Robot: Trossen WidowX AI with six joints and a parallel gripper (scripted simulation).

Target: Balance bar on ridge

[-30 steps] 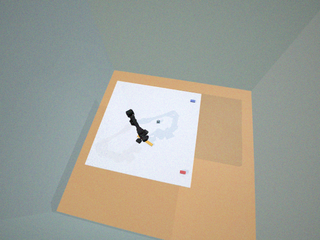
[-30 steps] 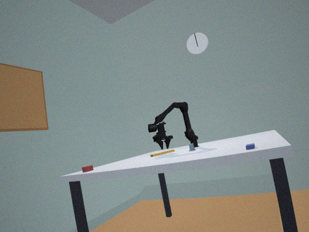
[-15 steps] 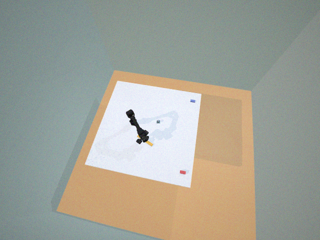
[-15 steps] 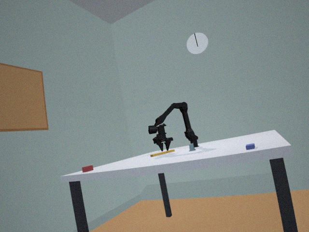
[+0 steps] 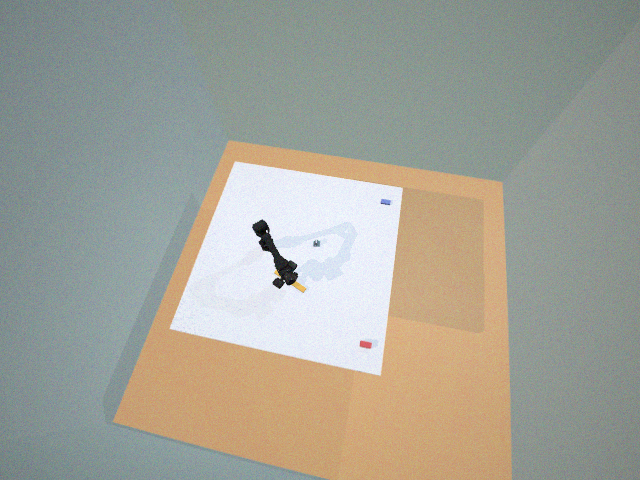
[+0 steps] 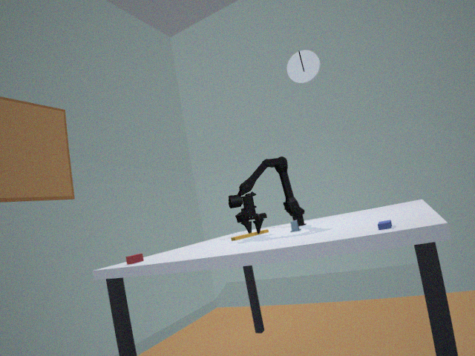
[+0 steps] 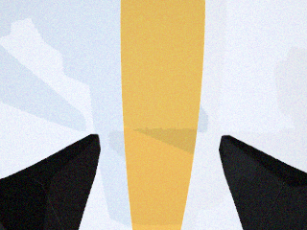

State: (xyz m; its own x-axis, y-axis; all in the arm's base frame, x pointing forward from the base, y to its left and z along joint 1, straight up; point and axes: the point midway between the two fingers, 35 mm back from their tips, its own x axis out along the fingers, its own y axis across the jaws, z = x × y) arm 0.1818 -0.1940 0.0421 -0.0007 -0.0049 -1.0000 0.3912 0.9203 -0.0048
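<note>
Now: the bar 30 mm ahead of my gripper tip and 10 mm to the right of it. The rest, counted from my gripper tip: blue block: 690 mm to the left, 560 mm ahead; then red block: 560 mm ahead, 310 mm to the right, 10 mm above.
</note>
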